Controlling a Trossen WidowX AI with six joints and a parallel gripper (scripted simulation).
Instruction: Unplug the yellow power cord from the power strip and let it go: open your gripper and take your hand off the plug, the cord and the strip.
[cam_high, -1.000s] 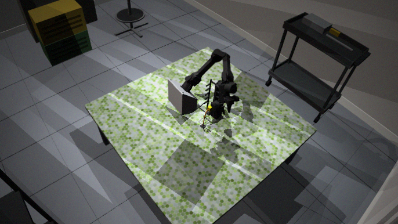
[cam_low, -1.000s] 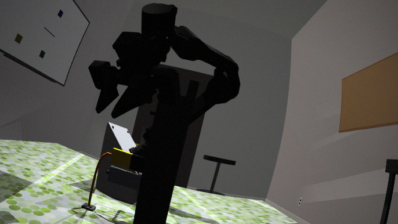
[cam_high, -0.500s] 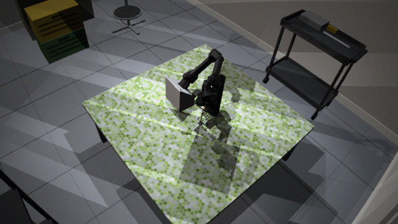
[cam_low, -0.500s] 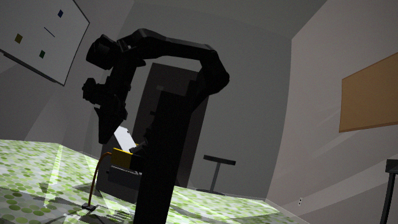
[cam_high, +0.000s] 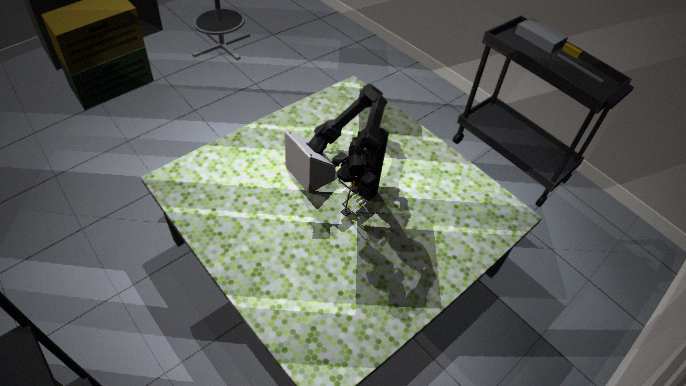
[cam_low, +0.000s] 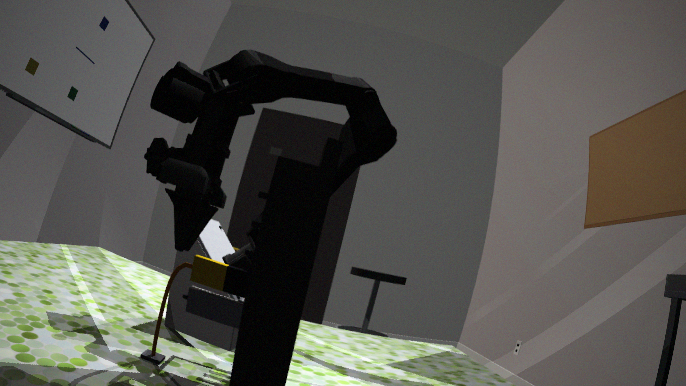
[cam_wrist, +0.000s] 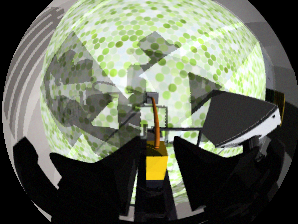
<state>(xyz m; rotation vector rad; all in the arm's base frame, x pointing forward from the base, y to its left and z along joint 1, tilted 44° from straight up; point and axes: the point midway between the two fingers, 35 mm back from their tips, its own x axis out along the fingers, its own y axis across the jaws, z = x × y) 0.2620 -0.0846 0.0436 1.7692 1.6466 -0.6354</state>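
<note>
Right now the yellow plug is 6 cm to the left of my gripper tip, 1 cm below it and 1 cm behind it.
</note>
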